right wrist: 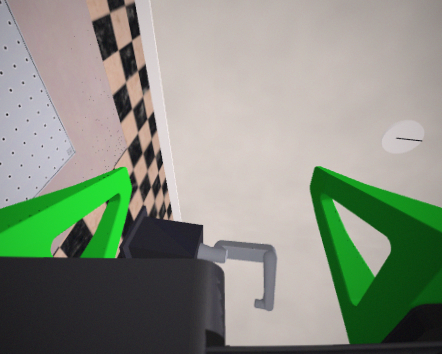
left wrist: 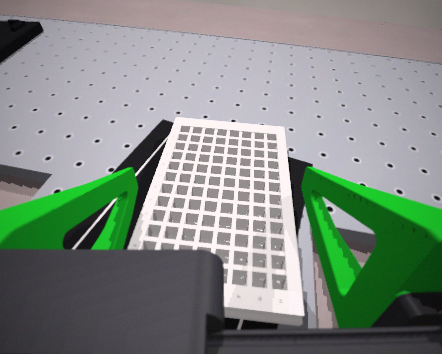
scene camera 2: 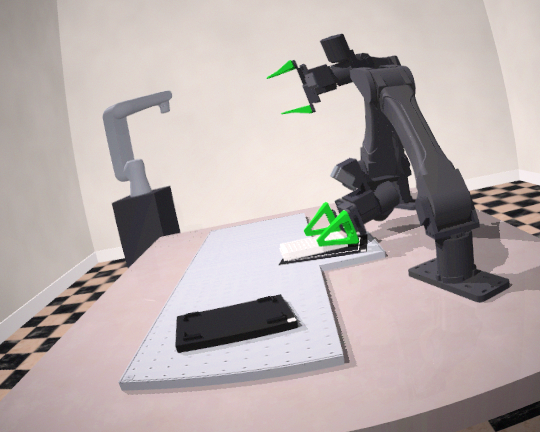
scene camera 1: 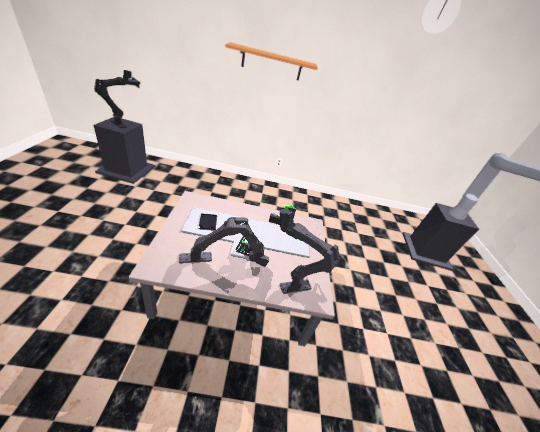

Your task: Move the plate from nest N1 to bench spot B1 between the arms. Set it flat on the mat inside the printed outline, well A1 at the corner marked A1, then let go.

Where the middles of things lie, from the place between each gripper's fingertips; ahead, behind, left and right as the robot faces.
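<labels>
Left hand 20 mm above plate (scene camera 2: 309, 246).
Plate, from right hand: 20 cm to the left, 4 cm behind, 32 cm below.
</labels>
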